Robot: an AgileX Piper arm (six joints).
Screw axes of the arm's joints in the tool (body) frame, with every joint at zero. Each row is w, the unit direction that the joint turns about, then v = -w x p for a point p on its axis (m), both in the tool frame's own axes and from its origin. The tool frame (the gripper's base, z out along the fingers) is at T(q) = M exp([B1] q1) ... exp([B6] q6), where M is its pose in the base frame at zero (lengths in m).
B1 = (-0.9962, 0, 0.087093, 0, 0.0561, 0)
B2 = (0, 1, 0, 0.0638, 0, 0.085)
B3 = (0, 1, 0, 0.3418, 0, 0.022)
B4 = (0, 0, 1, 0, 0, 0)
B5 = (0, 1, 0, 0.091, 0, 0)
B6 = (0, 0, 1, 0, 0, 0)
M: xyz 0.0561 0 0.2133 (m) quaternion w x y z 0.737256 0 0.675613 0
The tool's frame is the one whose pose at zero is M.
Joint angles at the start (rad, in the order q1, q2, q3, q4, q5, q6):
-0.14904, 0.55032, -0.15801, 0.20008, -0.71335, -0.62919
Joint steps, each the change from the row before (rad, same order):
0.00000, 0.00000, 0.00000, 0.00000, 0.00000, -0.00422
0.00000, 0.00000, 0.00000, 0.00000, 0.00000, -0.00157
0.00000, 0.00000, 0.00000, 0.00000, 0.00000, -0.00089
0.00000, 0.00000, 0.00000, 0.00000, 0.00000, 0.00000
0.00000, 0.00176, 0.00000, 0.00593, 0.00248, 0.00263
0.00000, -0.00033, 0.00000, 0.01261, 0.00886, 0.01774
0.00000, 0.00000, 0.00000, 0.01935, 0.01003, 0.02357
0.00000, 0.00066, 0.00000, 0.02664, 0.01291, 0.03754
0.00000, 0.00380, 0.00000, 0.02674, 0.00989, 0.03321
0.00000, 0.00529, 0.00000, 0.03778, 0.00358, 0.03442
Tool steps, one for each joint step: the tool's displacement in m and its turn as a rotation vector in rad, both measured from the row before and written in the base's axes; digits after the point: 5 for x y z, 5 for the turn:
0.00000, 0.00000, 0.00000, -0.00373, 0.00112, -0.00162
0.00000, 0.00000, 0.00000, -0.00139, 0.00041, -0.00060
0.00000, 0.00000, 0.00000, -0.00079, 0.00024, -0.00034
0.00000, 0.00000, 0.00000, 0.00000, 0.00000, 0.00000
0.00030, -0.00036, -0.00046, 0.00869, 0.00258, -0.00030
0.00013, -0.00062, -0.00084, 0.02941, 0.00156, 0.00463
0.00013, -0.00097, -0.00107, 0.04130, 0.00022, 0.00492
0.00024, -0.00131, -0.00150, 0.06142, -0.00189, 0.00818
0.00060, -0.00137, -0.00163, 0.05758, -0.00094, 0.00555
0.00044, -0.00204, -0.00150, 0.06782, -0.00797, 0.00034

